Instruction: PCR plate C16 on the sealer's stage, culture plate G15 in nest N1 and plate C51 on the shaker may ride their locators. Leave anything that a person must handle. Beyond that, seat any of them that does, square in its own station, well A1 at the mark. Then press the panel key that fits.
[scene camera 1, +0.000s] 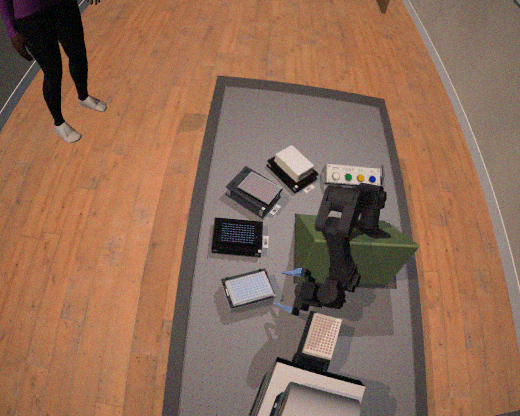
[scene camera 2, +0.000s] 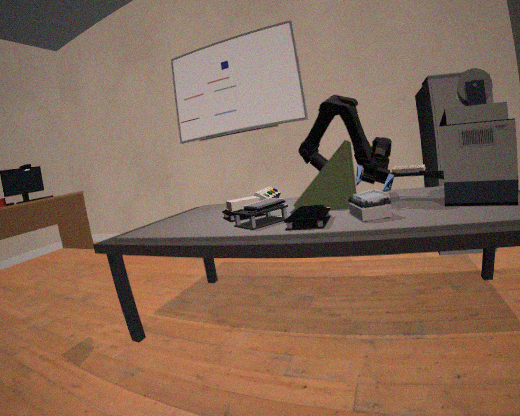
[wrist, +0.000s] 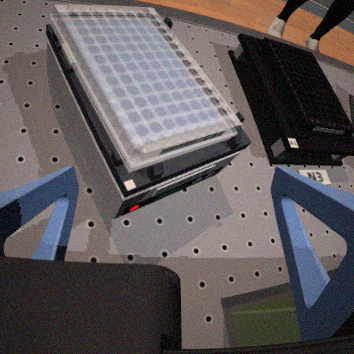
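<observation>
My gripper (scene camera 1: 278, 288) (scene camera 2: 373, 185) (wrist: 174, 177) is open and empty, above the table beside the shaker (scene camera 1: 226, 295) (scene camera 2: 372, 213) (wrist: 82, 130). A clear-lidded plate with blue wells (scene camera 1: 250, 287) (wrist: 145, 75) lies on the shaker, slightly skewed to its edges; whether it rides the locators I cannot tell. A pale mark and a red light show at the shaker's near corner. A plate with reddish wells (scene camera 1: 323, 336) (scene camera 2: 409, 168) is on the sealer's stage (scene camera 1: 311, 362). A white plate (scene camera 1: 294, 163) and a grey-pink plate (scene camera 1: 260, 188) sit on separate nests; their labels are unreadable here.
A black plate (scene camera 1: 238, 233) (wrist: 310, 80) is on the nest labelled N3 (wrist: 255, 105). The button panel (scene camera 1: 353, 174) has white, green, yellow and blue keys. A green wedge block (scene camera 1: 350, 260) (scene camera 2: 332, 185) stands by the arm. The sealer (scene camera 1: 320, 377) (scene camera 2: 480, 160) stands at the table's end.
</observation>
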